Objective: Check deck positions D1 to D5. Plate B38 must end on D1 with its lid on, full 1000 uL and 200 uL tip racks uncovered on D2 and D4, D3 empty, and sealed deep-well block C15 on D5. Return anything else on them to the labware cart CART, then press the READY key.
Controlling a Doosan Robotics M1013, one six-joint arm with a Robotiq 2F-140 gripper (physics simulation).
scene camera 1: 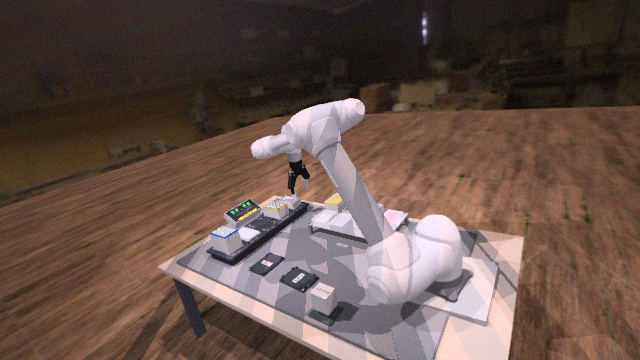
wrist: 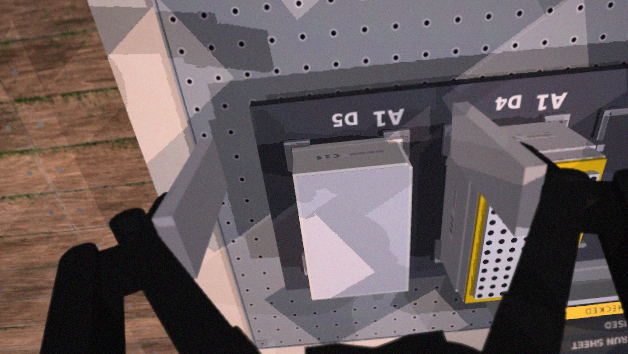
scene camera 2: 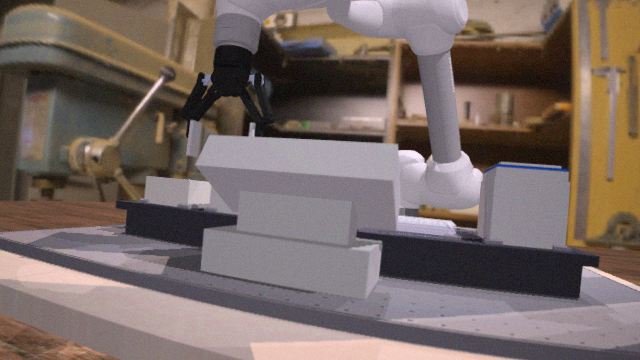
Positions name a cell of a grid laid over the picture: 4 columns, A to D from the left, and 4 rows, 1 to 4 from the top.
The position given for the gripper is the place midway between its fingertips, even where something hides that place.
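A dark rack (scene camera 2: D3) is visible; in the wrist view the rack is out of frame. The gripper (scene camera 2: B2), visible also in the wrist view (wrist: C2), is open and holds nothing.
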